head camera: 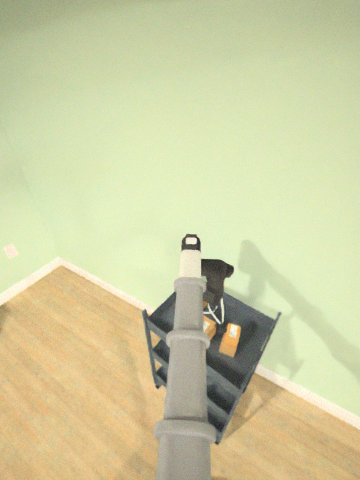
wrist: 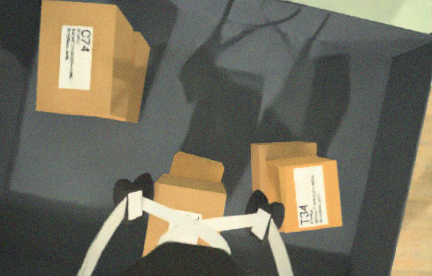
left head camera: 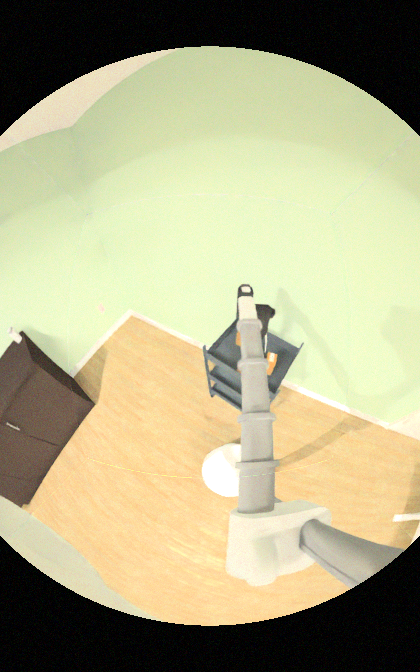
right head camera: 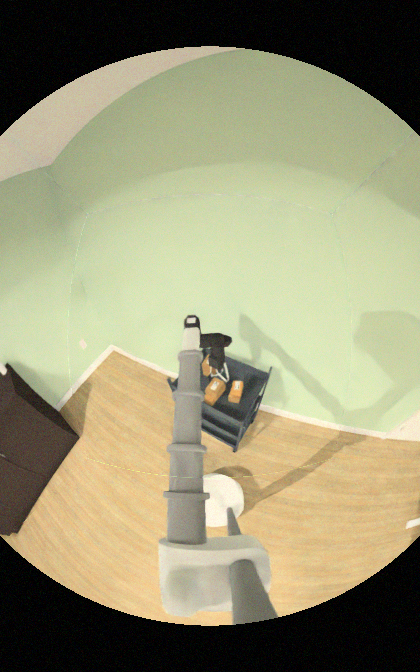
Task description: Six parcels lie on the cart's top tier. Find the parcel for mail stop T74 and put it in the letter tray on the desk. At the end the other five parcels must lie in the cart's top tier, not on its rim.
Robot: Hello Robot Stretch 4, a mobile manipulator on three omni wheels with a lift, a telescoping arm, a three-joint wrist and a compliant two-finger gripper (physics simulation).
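Frame: origin at the robot's base, x back, y right, z up, level; centimetres.
Where they show: gripper, fingertip midpoint: [head camera: 209,325] [wrist: 200,198].
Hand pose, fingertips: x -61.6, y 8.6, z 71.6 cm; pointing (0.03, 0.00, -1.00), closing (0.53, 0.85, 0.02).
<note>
Each offset is from my fingertips to the top centre of the thing. Level surfaces: height alone.
My gripper [head camera: 215,321] [right head camera: 220,378] [wrist: 200,198] is open above the cart's top tier {dz -8.1 cm} [head camera: 250,322] [right head camera: 250,376] [wrist: 80,145]. In the wrist view a brown parcel {dx +2.3, dy -2.6, dz +2.2 cm} [wrist: 190,192] lies below and between the fingers; its label is mostly hidden by them. A parcel labelled C74 {dx -15.0, dy -4.5, dz +2.0 cm} [wrist: 100,60] lies at the upper left. A parcel labelled T34 {dx +3.2, dy +8.8, dz +2.0 cm} [wrist: 330,195] lies to the right, just beyond the right finger. Each shows a lower brown block against it. No label reading T74 can be made out. The letter tray does not show.
The cart [left head camera: 285,346] stands close to the green wall [head camera: 200,125]. The telescoping arm [head camera: 187,390] [left head camera: 256,440] [right head camera: 186,470] hides part of it. A dark brown furniture piece [left head camera: 45,425] [right head camera: 30,450] stands at the left. A white round object [left head camera: 220,470] [right head camera: 224,500] is on the floor near the arm.
</note>
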